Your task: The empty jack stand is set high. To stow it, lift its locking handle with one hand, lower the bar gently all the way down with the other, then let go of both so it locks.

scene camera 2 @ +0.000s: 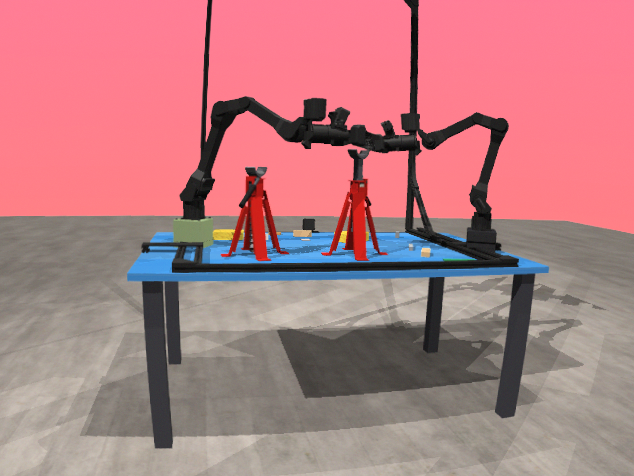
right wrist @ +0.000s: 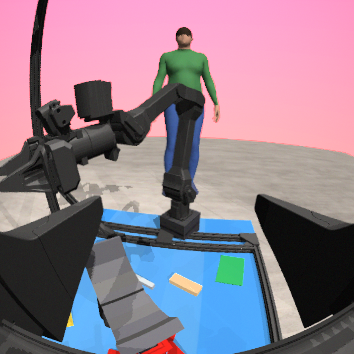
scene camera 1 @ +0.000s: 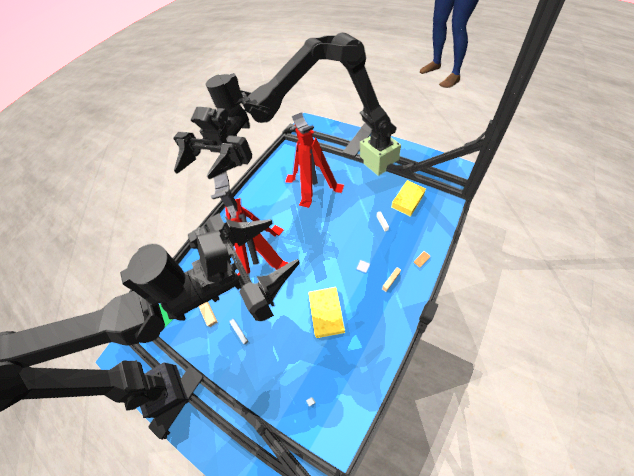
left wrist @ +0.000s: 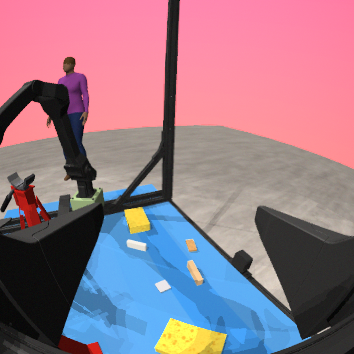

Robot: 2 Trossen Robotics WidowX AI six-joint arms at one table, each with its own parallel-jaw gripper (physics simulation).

Labels:
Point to a green tile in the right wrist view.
230, 269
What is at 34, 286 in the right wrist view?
My right gripper.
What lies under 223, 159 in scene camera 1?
My right gripper.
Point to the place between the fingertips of my left gripper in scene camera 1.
285, 240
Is my right gripper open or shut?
Open.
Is my left gripper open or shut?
Open.

